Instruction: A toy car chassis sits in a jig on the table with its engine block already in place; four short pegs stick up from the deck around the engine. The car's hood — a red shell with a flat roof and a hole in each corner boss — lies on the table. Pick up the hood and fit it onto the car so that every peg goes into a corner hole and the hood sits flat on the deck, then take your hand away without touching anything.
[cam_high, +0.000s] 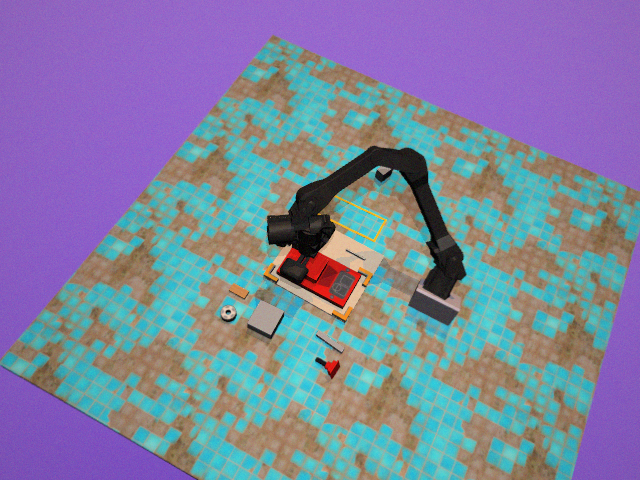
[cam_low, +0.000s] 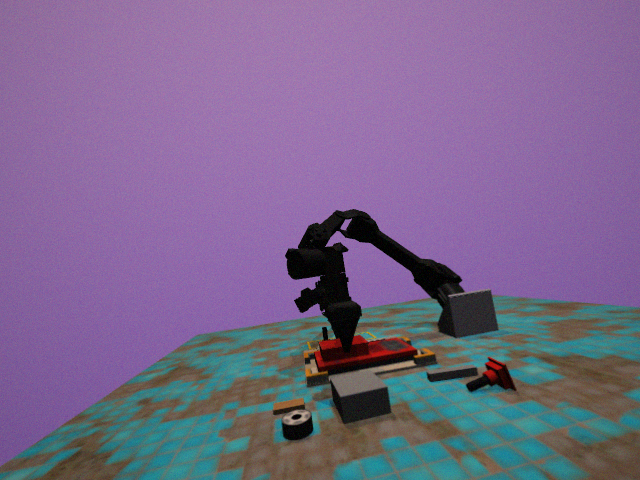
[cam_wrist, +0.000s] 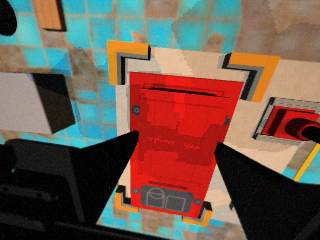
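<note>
My gripper tip is now right at the hood. Round my gripper tip: black-and-white wheel 9 cm ahead, 22 cm to the left, 3 cm below; then grey engine block 1 cm below.
</note>
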